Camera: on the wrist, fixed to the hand. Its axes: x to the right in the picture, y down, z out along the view.
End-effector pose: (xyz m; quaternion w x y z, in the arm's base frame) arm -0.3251 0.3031 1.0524 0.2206 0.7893 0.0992 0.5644
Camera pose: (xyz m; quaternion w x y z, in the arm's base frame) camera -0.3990 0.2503 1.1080 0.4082 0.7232 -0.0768 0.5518
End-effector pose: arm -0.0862 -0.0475 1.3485 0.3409 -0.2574 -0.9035 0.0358
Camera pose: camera -0.0063 0.0131 1.3843 0.2337 -0.3575 -0.8850 -0.1852
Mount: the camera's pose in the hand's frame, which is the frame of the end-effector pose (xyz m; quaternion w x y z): 0.0003 0.0790 -0.0714 0.9647 -0.2607 -0.0301 0.0237
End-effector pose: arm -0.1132 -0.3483 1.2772 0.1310 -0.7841 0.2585 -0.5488
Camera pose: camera -0.2001 -0.4086 1.2647 0.0573 0.8009 -0.4071 0.4353
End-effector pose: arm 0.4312 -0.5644 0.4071 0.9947 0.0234 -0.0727 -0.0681
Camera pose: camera 0.4525 -0.4836 0.3410 0.9651 -0.2405 -0.0829 -0.0618
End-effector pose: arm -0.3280 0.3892 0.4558 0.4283 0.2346 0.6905 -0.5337
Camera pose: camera -0.2908 0.4814 0.4177 0.5077 0.1150 0.7867 -0.3317
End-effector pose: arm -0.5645 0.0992 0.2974 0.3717 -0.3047 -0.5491 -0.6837
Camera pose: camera -0.4987 0.0198 0.3240 0.2788 -0.4244 -0.3554 -0.7847
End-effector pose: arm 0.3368 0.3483 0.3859 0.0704 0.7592 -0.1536 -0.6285
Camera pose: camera 0.3951 0.2676 0.4236 0.2761 0.6915 -0.0044 -0.6675
